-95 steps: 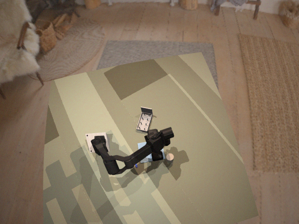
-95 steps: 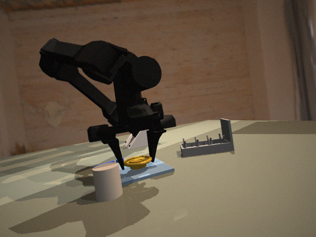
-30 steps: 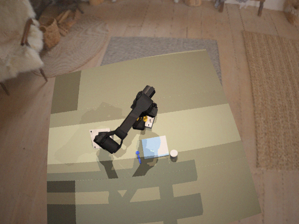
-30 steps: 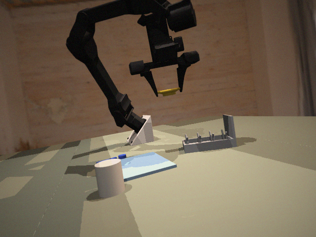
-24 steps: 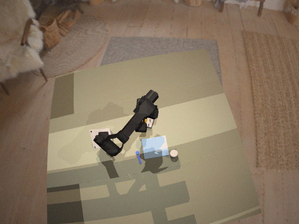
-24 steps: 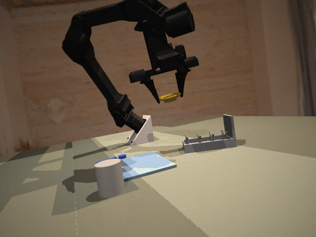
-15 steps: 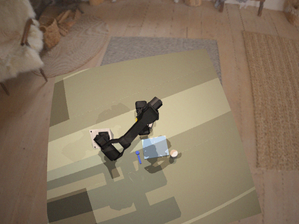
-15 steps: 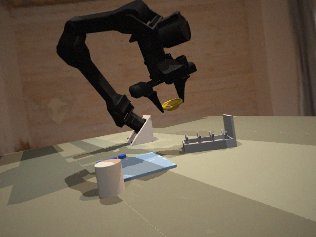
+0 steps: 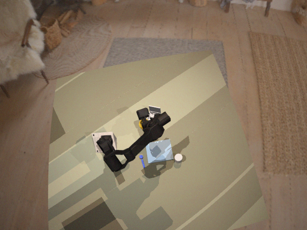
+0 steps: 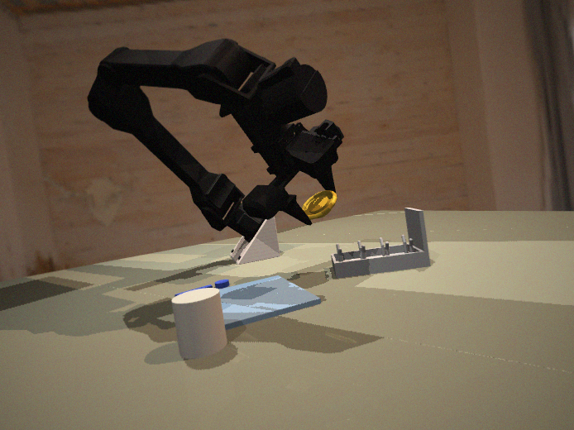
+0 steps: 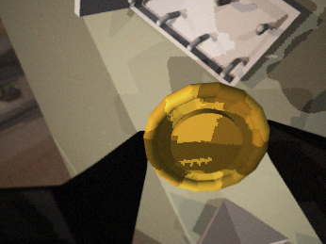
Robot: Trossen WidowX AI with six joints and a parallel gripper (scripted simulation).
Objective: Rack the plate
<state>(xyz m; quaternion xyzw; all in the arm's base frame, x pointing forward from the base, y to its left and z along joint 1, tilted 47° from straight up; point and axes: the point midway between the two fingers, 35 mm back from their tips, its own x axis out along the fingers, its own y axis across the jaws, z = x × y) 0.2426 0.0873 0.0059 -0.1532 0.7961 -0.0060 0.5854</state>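
My gripper tip is 40 mm short of the grey dish rack, 60 mm to the right of it and 70 mm above it. Round my gripper tip: yellow plate (10 mm above); then light blue mat (70 mm ahead, 140 mm to the right, 90 mm below); then blue spoon (30 mm behind, 190 mm to the right, 90 mm below).
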